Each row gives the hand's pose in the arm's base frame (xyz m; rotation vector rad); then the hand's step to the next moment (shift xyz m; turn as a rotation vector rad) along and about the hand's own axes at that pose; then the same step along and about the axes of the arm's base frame.
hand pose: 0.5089 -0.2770 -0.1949 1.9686 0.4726 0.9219
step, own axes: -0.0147 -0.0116 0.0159 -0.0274 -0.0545 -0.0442
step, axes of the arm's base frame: 0.0028 -0.0120 -0.0213 -0.0499 0.0367 -0.0429
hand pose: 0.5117 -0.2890 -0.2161 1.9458 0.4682 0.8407
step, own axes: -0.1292 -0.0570 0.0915 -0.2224 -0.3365 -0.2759
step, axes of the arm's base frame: -0.0225 -0.1081 -0.1270 -0.3472 0.1952 -0.2831
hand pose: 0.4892 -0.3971 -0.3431 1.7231 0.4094 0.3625
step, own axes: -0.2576 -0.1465 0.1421 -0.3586 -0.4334 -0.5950
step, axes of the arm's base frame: -0.1742 -0.2174 -0.1743 -0.6205 0.4267 -0.3214
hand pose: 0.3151 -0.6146 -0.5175 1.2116 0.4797 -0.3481
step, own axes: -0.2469 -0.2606 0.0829 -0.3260 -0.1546 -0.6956
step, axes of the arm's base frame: -0.3265 -0.1610 -0.0568 -0.4699 0.6109 -0.1417
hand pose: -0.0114 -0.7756 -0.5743 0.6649 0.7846 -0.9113
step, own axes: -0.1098 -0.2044 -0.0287 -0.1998 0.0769 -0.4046
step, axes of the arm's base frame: -0.2292 -0.0242 0.0393 -0.1317 0.4360 -0.0457
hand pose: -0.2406 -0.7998 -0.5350 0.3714 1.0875 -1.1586
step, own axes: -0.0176 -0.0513 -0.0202 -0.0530 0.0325 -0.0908
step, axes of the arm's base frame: -0.0545 0.0033 0.0193 -0.0162 0.1086 -0.0076
